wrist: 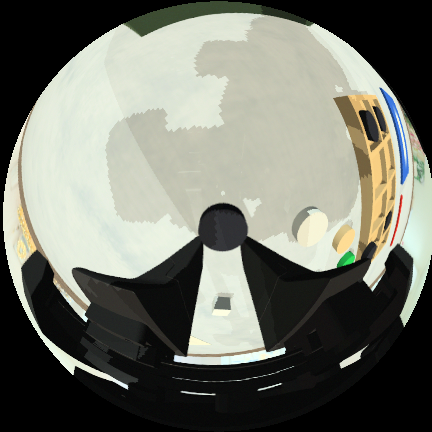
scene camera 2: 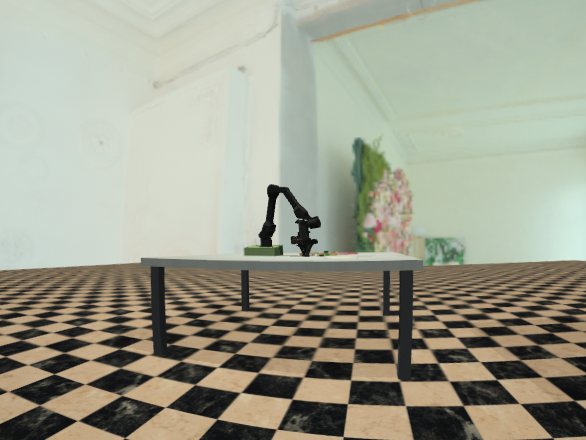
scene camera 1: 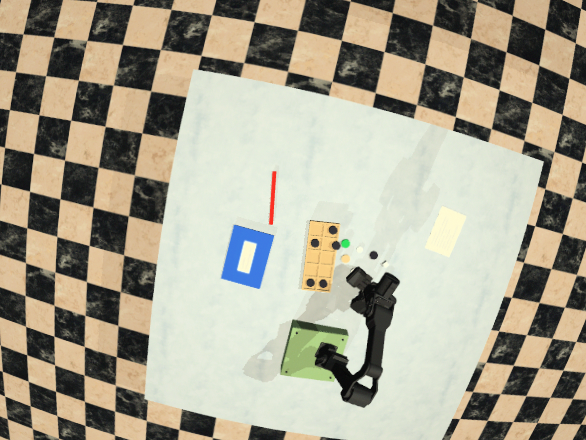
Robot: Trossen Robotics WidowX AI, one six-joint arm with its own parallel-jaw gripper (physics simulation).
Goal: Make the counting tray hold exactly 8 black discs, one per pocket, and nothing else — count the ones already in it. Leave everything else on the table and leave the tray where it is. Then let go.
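Observation:
The tan counting tray [scene camera 1: 313, 257] [wrist: 366, 200] has two columns of pockets. Black discs sit in both pockets of its near end, one [scene camera 1: 333, 230] in a far-end corner and one [scene camera 1: 314, 243] in the left column. Another black disc [scene camera 1: 335, 245] overlaps its right rim and looks not flat in a pocket. My gripper [scene camera 2: 305, 255] [wrist: 221, 241] is low at the table, right of the tray, shut on a black disc [wrist: 222, 226] between its fingertips. Another black disc [scene camera 1: 373, 255] lies loose beyond it. The arm hides the fingertips in the overhead view.
A green disc [scene camera 1: 345, 243] [wrist: 346, 260], tan disc [scene camera 1: 345, 258] [wrist: 344, 239] and small white disc [scene camera 1: 360, 249] lie beside the tray. A larger cream disc [wrist: 311, 227] and a small grey block [scene camera 1: 385, 264] [wrist: 222, 304] are near the gripper. A blue panel [scene camera 1: 229, 260], red stick [scene camera 1: 272, 197] and cream sheet [scene camera 1: 446, 231] lie farther out.

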